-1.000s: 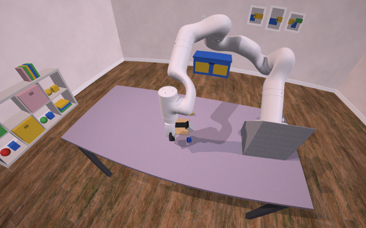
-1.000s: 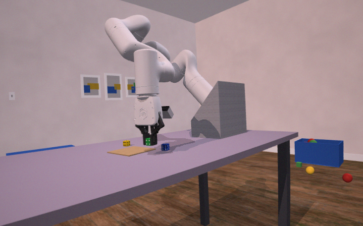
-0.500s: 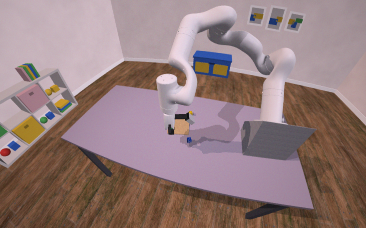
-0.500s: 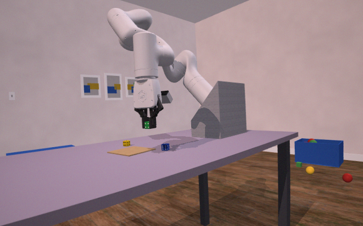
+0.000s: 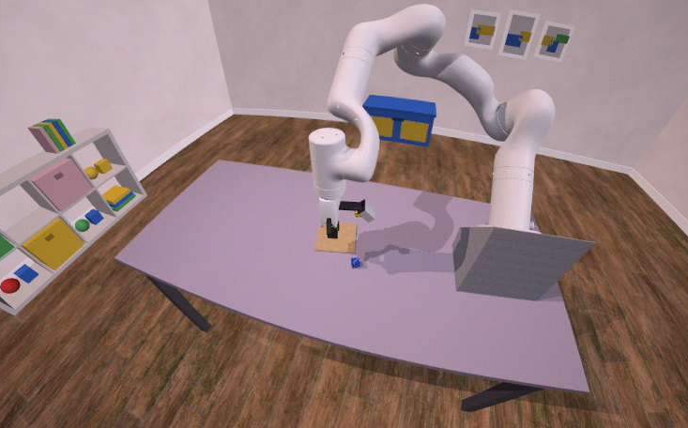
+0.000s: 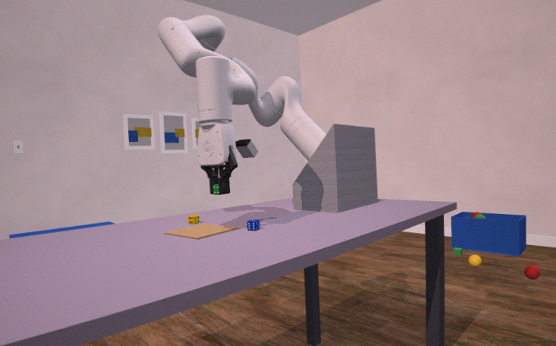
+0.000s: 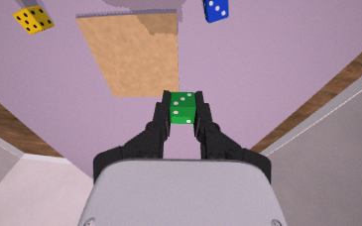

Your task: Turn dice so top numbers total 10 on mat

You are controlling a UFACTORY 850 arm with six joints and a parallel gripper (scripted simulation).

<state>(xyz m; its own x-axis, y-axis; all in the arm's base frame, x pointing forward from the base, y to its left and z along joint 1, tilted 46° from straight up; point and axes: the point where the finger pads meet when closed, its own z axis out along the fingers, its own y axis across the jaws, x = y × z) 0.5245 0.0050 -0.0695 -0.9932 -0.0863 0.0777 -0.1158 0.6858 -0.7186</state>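
The tan mat lies 12 cm below my hand, 8 cm to the right of it and 1 cm ahead of it. Round my hand: blue die 11 cm below, 8 cm behind, 3 cm to the left; then green die 1 cm below; then yellow die 21 cm to the right, 11 cm below, 4 cm behind.
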